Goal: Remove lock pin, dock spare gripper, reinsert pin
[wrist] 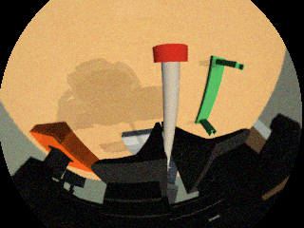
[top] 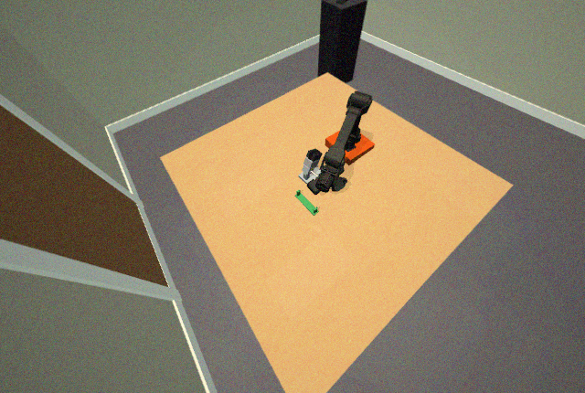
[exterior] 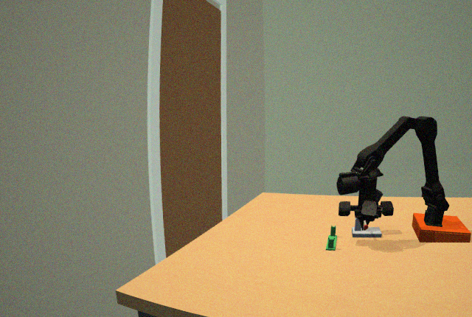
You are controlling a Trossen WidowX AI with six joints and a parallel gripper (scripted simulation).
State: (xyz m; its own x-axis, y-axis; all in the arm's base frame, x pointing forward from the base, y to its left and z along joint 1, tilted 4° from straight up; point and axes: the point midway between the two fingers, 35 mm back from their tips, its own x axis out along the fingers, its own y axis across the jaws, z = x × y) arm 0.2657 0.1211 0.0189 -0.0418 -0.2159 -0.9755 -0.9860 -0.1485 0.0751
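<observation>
Now: gripper tip 9 cm to the left of the grey mount. Also, from my gripper tip: spare gripper 10 cm to the right, 7 cm above, 1 cm behind; green bracket 11 cm ahead, 3 cm to the left, 2 cm below.
</observation>
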